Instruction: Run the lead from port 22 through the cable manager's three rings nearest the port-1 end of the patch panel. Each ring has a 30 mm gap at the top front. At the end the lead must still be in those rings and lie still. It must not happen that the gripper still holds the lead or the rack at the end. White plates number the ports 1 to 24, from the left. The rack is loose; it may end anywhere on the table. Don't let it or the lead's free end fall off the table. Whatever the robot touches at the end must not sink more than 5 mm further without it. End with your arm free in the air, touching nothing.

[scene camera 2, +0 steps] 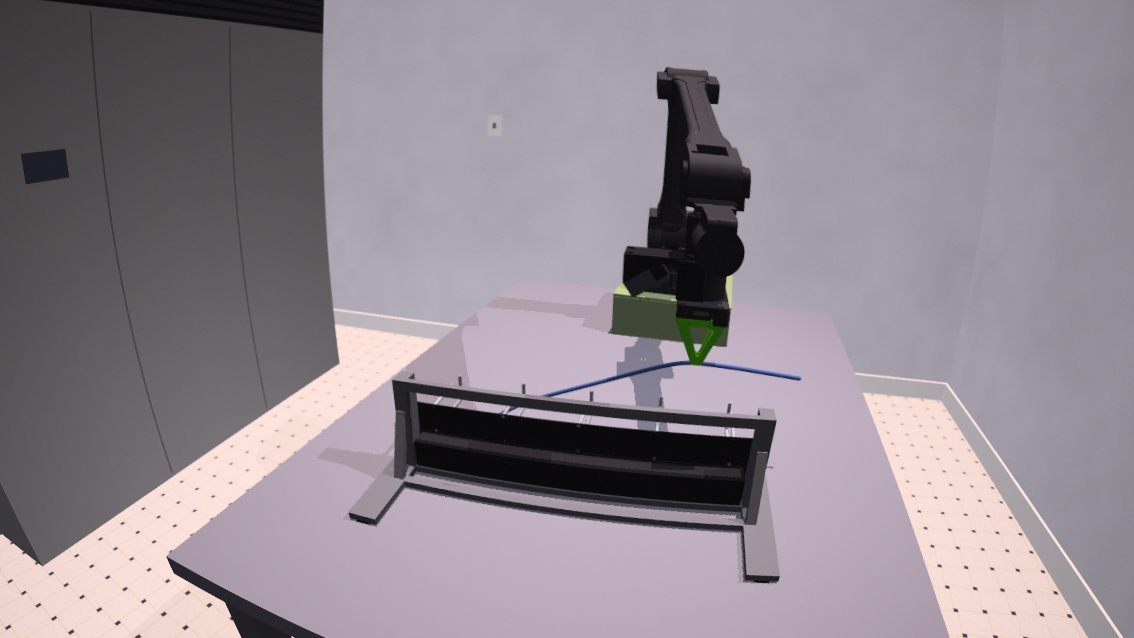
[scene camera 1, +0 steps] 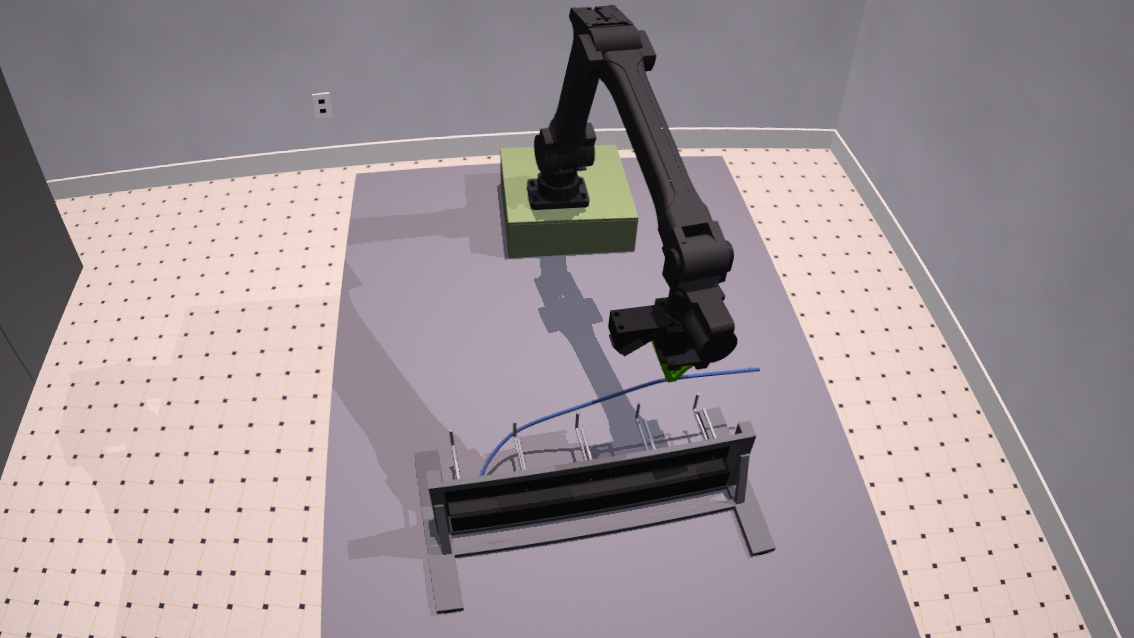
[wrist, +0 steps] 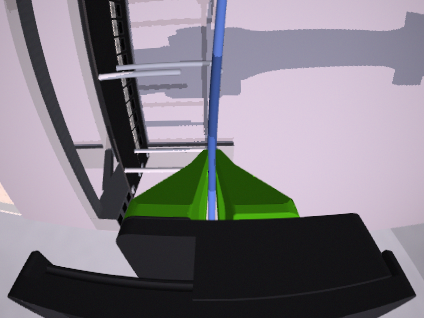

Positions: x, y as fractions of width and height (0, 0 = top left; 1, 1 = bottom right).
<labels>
A rack shows in scene camera 2 (0.58, 0.73), in scene camera 1 (0.52, 0.76) and in the wrist view (0.26, 0.11).
</labels>
